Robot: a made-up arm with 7 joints.
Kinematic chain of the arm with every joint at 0, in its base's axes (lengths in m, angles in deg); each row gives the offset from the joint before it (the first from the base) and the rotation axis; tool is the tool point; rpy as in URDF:
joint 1: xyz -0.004 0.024 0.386 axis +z
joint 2: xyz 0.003 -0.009 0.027 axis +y
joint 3: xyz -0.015 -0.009 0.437 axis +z
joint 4: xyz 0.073 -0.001 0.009 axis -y
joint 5: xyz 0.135 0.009 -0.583 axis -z
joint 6: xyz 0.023 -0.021 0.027 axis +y
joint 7: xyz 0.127 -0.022 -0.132 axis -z
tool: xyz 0.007 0 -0.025 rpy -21.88 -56.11 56.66
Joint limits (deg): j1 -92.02..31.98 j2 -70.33..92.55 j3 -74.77..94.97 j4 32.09..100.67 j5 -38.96..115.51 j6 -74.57..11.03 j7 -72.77..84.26
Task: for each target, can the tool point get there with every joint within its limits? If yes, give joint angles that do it. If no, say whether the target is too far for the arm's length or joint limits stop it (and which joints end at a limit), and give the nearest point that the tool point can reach.
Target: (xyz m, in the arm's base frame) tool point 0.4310 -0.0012 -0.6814
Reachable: no: joint limits stop it (at a limit: joint 2, joint 6) | nearest point 0.4334 -0.0013 -0.4475 | short by 0.234 m
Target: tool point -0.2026 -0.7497 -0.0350
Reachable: yes | joints -80.55 68.86 -9.07 76.63 56.58 -29.76 -56.26
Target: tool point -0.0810 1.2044 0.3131
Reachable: no: joint limits stop it (at a limit: joint 1, joint 2, joint 6) | nearest point 0.0113 1.0115 0.3322 | short by 0.215 m
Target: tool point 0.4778 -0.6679 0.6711
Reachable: yes | joints -55.15 10.58 14.14 74.85 74.72 -10.53 -51.39
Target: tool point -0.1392 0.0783 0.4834
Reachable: no: joint limits stop it (at a limit: joint 1, joint 2, joint 3, joint 4, joint 5, joint 6) | nearest point -0.1752 0.2931 0.5387 | short by 0.225 m
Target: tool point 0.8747 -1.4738 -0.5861
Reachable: no: too far | nearest point 0.4959 -0.8282 -0.1406 | short by 0.871 m
